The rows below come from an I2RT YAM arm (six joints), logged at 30 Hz.
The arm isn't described. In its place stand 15 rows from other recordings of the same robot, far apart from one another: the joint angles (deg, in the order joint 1, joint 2, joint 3, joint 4, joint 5, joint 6), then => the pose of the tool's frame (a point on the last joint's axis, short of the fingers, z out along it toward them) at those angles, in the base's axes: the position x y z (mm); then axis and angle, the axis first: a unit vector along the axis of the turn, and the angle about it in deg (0 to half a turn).
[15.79, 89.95, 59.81, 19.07, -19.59, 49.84] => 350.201 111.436 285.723 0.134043 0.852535 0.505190 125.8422
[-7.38, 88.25, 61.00, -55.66, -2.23, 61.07] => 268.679 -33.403 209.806 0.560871 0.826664 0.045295 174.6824
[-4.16, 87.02, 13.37, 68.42, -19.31, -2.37] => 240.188 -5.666 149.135 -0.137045 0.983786 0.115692 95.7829
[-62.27, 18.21, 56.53, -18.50, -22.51, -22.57] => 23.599 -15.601 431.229 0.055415 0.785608 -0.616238 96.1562
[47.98, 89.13, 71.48, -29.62, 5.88, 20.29] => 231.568 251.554 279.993 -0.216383 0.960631 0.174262 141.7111
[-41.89, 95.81, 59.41, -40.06, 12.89, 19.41] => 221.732 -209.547 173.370 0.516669 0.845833 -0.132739 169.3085
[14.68, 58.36, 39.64, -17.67, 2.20, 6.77] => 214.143 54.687 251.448 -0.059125 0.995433 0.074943 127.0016
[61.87, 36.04, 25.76, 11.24, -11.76, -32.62] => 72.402 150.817 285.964 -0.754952 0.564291 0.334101 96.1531
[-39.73, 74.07, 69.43, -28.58, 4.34, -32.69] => 219.918 -186.277 347.359 0.077232 0.940758 -0.330167 137.3468
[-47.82, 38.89, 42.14, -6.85, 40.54, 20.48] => 87.985 -131.563 346.696 0.702699 0.524212 -0.481057 111.2955
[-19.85, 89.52, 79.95, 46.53, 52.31, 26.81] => 315.758 -143.942 453.504 0.895944 0.364333 -0.254058 71.0970
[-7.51, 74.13, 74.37, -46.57, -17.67, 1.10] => 266.194 -24.193 350.403 0.012825 0.991249 0.131384 135.9615
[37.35, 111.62, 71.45, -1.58, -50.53, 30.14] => 313.450 273.788 182.394 -0.226940 0.816137 0.531431 169.5607
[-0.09, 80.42, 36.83, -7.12, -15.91, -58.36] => 263.440 9.345 164.583 -0.529060 0.846978 -0.052198 138.5098
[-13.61, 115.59, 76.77, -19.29, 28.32, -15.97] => 402.459 -114.816 155.329 0.048954 0.952253 -0.301359 157.2188
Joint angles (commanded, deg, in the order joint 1, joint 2, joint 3, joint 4, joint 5, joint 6), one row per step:
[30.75 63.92 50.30 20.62 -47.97 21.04]
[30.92 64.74 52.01 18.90 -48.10 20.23]
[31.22 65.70 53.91 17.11 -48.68 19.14]
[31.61 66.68 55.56 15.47 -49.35 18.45]
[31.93 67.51 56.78 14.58 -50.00 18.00]
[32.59 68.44 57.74 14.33 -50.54 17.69]
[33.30 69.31 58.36 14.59 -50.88 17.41]
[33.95 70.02 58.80 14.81 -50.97 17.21]
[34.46 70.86 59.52 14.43 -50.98 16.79]
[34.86 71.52 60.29 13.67 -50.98 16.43]
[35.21 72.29 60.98 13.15 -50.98 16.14]
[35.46 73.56 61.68 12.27 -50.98 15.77]
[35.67 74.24 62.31 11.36 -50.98 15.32]
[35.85 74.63 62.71 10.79 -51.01 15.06]
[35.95 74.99 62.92 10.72 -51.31 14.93]
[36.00 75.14 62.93 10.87 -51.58 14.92]
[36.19 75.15 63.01 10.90 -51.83 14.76]
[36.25 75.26 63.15 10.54 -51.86 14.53]
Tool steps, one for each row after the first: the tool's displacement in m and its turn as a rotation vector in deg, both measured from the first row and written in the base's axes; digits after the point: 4 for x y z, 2 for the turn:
[0.0025 0.0024 0.0041 -0.59 -0.09 0.24]
[0.0048 0.0057 0.0087 -1.28 -0.46 1.04]
[0.0068 0.0093 0.0118 -1.94 -0.35 2.06]
[0.0085 0.0124 0.0141 -2.31 -0.40 3.01]
[0.0096 0.0171 0.0155 -2.49 -0.56 4.20]
[0.0105 0.0218 0.0158 -2.54 -0.88 5.23]
[0.0110 0.0260 0.0157 -2.59 -1.05 5.96]
[0.0125 0.0300 0.0156 -2.91 -1.05 6.46]
[0.0136 0.0332 0.0160 -3.29 -0.87 6.86]
[0.0153 0.0365 0.0157 -3.64 -0.65 7.21]
[0.0191 0.0407 0.0125 -4.45 0.21 7.49]
[0.0208 0.0433 0.0115 -5.01 0.57 7.71]
[0.0216 0.0450 0.0111 -5.34 0.78 7.93]
[0.0224 0.0464 0.0105 -5.47 0.82 8.33]
[0.0226 0.0470 0.0101 -5.46 0.79 8.65]
[0.0218 0.0478 0.0106 -5.43 0.53 9.08]
[0.0220 0.0483 0.0103 -5.63 0.57 9.18]

